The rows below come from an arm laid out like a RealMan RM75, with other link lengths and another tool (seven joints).
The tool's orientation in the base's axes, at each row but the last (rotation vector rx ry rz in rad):
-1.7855 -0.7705 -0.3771
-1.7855 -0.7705 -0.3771
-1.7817 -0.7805 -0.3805
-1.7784 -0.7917 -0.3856
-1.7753 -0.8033 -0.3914
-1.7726 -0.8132 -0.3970
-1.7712 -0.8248 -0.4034
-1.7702 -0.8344 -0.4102
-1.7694 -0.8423 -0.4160
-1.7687 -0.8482 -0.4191
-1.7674 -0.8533 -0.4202
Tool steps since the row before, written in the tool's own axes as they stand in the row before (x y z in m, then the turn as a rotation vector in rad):
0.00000 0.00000 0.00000 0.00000 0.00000 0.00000
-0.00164 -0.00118 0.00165 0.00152 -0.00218 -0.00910
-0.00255 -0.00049 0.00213 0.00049 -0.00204 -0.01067
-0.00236 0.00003 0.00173 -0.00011 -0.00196 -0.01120
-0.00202 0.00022 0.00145 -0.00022 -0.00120 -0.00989
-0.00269 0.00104 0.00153 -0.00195 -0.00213 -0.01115
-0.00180 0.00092 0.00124 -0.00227 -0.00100 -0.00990
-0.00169 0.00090 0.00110 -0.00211 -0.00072 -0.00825
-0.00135 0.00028 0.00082 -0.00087 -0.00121 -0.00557
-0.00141 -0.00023 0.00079 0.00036 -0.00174 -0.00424
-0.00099 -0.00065 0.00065 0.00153 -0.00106 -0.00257
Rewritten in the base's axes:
0.00000 0.00000 0.00000 0.00000 0.00000 0.00000
-0.00219 0.00124 -0.00070 0.00073 -0.00758 0.00565
-0.00245 0.00126 -0.00193 0.00026 -0.00939 0.00548
-0.00190 0.00084 -0.00206 -0.00005 -0.01009 0.00524
-0.00147 0.00065 -0.00191 0.00023 -0.00905 0.00417
-0.00137 0.00035 -0.00294 -0.00149 -0.01063 0.00419
-0.00077 0.00039 -0.00221 -0.00107 -0.00977 0.00276
-0.00067 0.00030 -0.00208 -0.00097 -0.00823 0.00209
-0.00083 0.00026 -0.00135 -0.00079 -0.00525 0.00226
-0.00123 0.00029 -0.00104 -0.00049 -0.00351 0.00293
-0.00122 0.00037 -0.00044 0.00059 -0.00168 0.00263

